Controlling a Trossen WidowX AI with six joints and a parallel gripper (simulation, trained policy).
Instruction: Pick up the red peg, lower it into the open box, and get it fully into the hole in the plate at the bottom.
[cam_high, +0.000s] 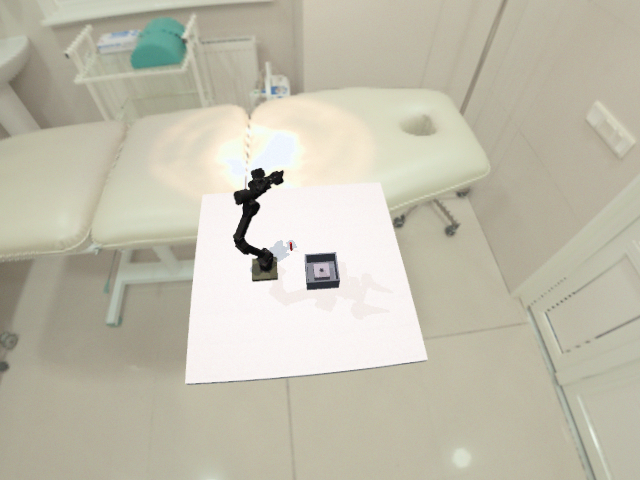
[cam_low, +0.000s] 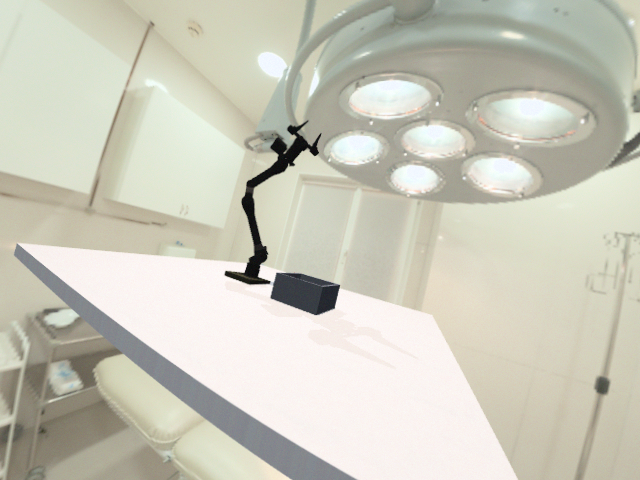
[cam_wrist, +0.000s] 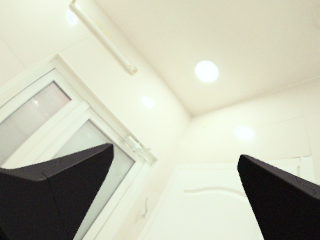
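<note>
My gripper tip is 750 mm above the red peg, 110 mm to the right of it and 10 mm short of it. From my gripper tip the other things lie so: pale plate: 740 mm below, 210 mm ahead, 50 mm to the right; then dark grey box: 760 mm below, 210 mm ahead, 50 mm to the right.
</note>
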